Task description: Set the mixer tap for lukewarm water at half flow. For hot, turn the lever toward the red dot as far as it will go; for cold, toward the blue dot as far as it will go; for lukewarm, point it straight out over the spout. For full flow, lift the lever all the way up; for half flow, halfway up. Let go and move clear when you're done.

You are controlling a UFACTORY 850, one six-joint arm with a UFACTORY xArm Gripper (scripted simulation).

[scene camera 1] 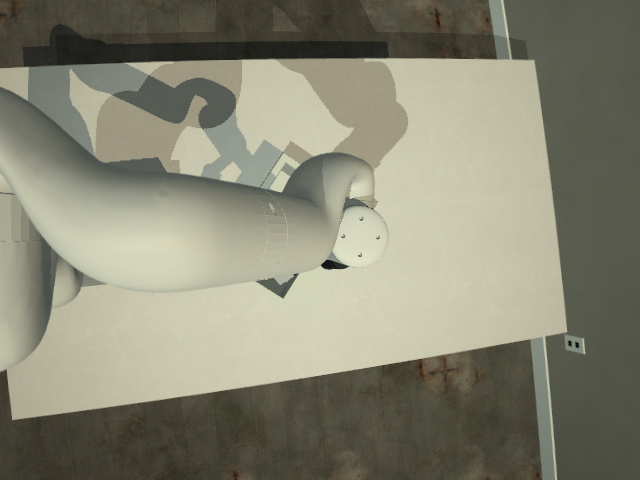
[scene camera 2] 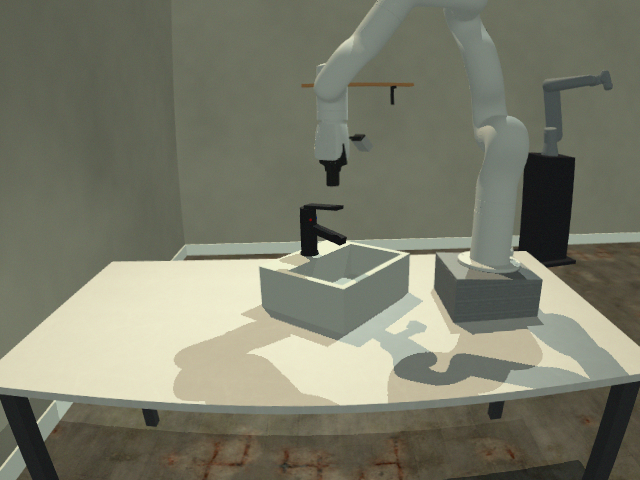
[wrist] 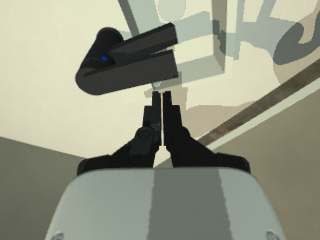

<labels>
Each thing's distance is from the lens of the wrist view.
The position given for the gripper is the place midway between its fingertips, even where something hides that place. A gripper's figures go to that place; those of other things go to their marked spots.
gripper point(wrist: 161, 103): 0.14 m
black mixer tap point(wrist: 109, 47): 0.27 m
</labels>
